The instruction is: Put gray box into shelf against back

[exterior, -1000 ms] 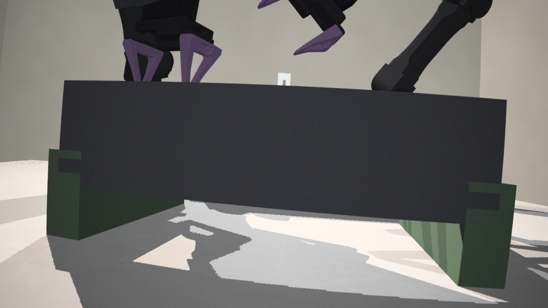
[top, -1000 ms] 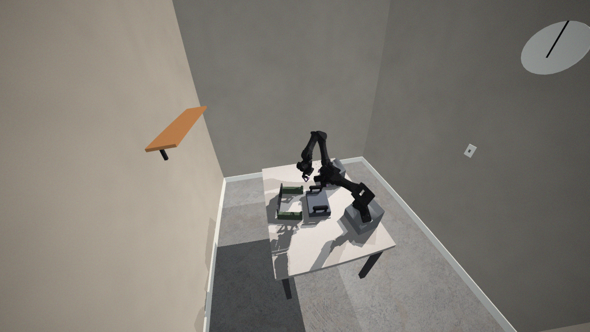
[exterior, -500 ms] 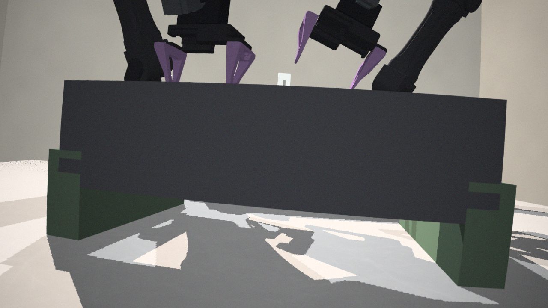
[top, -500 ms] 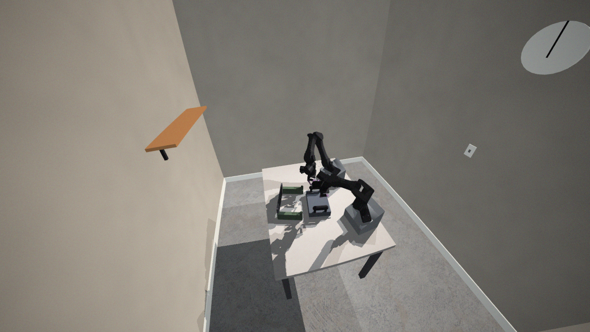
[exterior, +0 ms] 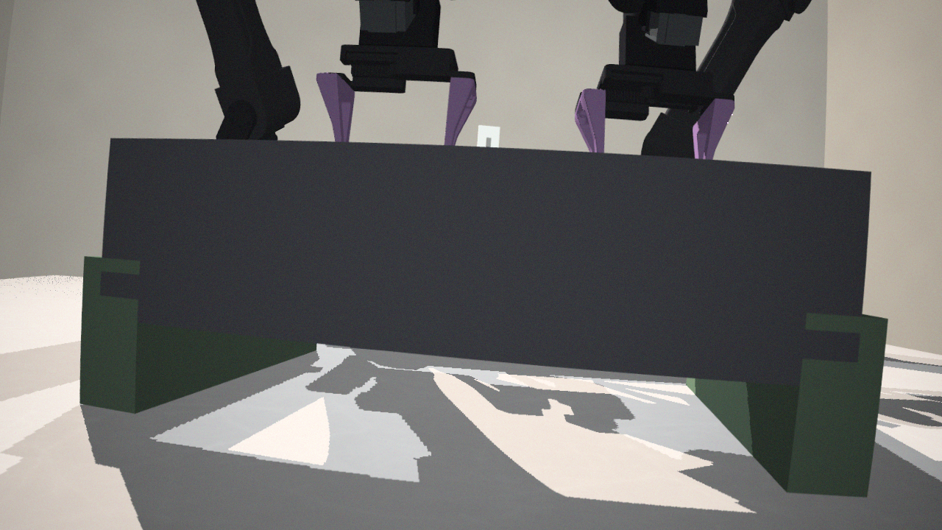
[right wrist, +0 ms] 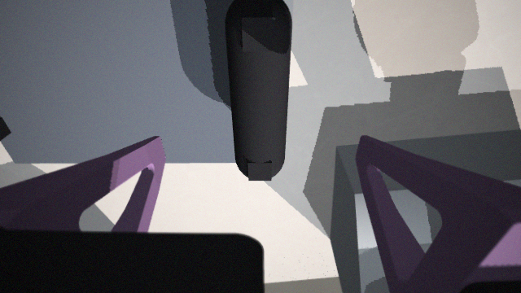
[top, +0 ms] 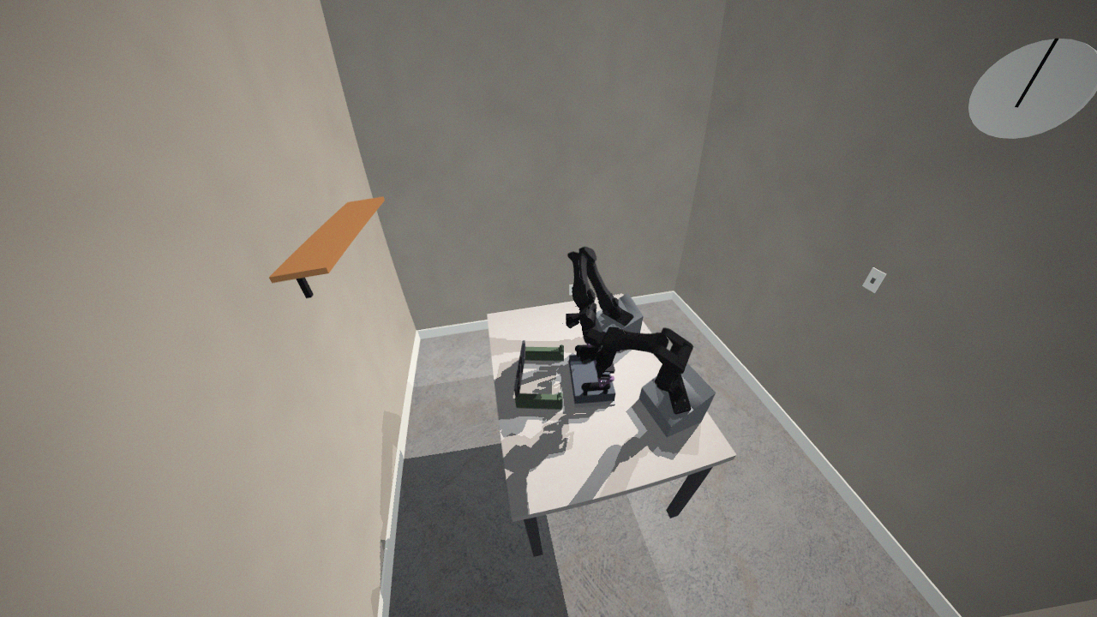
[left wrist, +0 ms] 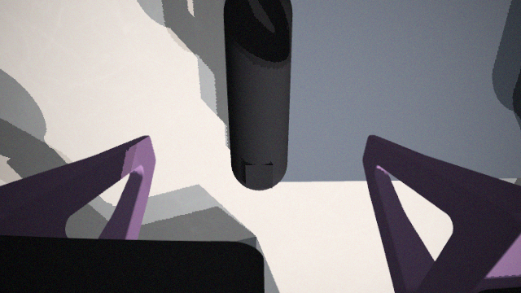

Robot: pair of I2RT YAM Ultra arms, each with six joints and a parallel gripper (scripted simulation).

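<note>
My left gripper is now 2 cm past the gray box, 12 cm to the left of it and 11 cm above it. From my left hand the other things lie so: dark panel: 29 cm ahead, 23 cm to the right, 9 cm below.
The gray box lies 3 cm ahead of my right hand, 12 cm to the left of it and 11 cm below it. Also, from my right hand: dark panel (34 cm ahead, 9 cm below).
</note>
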